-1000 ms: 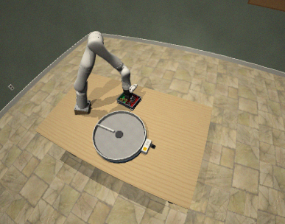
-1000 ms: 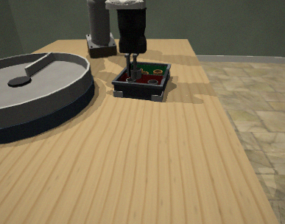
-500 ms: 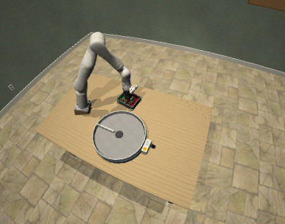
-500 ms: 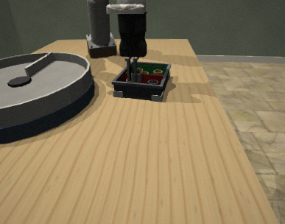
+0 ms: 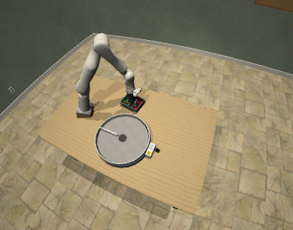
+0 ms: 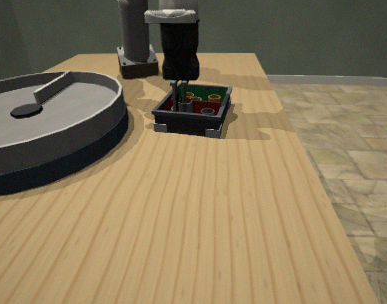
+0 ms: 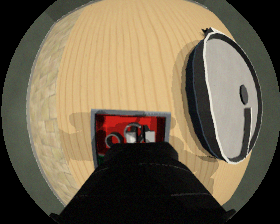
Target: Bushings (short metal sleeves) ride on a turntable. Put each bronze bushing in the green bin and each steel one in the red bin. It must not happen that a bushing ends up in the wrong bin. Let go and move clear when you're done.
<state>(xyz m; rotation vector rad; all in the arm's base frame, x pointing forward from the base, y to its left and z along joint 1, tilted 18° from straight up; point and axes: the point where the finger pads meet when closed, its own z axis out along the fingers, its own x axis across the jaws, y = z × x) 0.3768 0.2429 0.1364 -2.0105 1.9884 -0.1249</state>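
My gripper is now 6 cm past the bin, 4 cm above it and 2 cm to the right of it. Round my hand: grey turntable: 32 cm to the right, 9 cm ahead, 1 cm below.
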